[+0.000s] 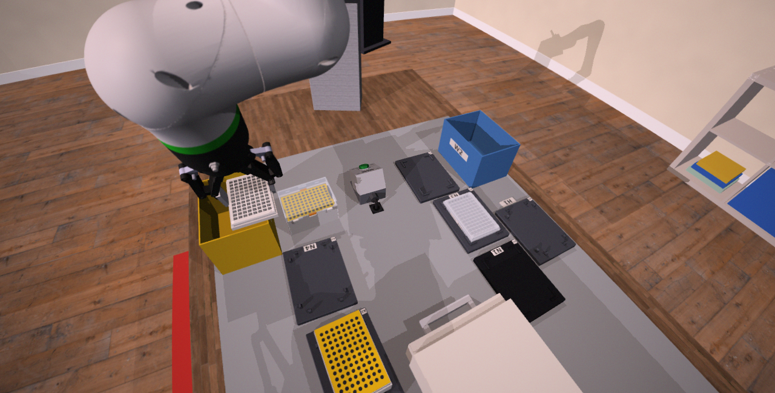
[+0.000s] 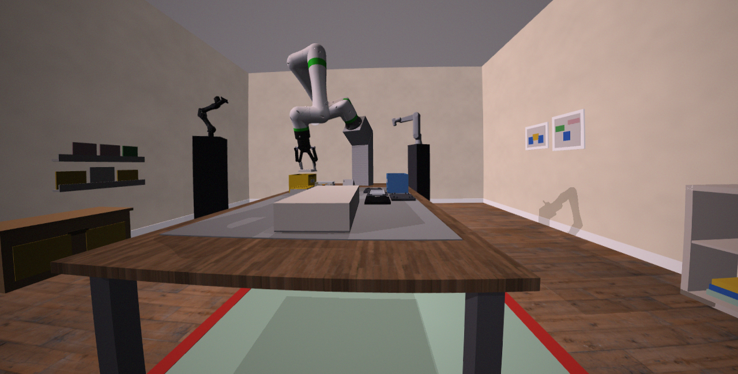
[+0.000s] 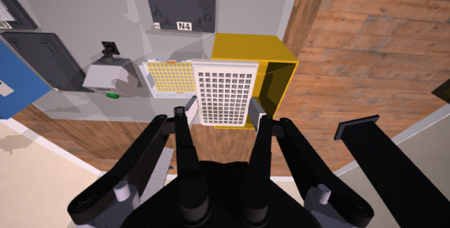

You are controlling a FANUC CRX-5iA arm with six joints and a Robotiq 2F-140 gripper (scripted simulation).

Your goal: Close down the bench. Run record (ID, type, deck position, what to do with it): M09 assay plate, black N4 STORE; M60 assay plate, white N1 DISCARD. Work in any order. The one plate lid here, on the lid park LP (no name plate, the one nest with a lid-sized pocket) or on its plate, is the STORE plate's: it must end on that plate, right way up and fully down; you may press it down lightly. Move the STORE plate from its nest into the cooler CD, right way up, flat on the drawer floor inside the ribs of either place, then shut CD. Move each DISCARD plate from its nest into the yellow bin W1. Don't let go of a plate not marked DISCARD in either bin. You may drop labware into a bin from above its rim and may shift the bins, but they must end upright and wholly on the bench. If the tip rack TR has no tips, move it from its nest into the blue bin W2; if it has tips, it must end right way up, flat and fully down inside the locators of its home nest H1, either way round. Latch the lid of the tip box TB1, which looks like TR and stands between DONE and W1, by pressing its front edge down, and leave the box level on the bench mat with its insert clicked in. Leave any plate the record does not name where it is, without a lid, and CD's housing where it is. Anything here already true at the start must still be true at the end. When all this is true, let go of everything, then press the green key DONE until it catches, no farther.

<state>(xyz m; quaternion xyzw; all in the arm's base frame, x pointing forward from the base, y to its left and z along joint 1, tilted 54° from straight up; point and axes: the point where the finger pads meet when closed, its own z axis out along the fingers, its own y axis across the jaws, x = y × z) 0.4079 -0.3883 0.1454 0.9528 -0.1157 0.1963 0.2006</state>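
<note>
My hand is 33 cm short of the yellow tip rack TR, 12 cm above it and 5 cm to the left of it. From my hand the other things lie so: white assay plate: 2 cm below; then yellow bin W1: 13 cm below, 5 cm behind, 3 cm to the right; then nest N4: 16 cm below, 16 cm ahead, 1 cm to the left.
</note>
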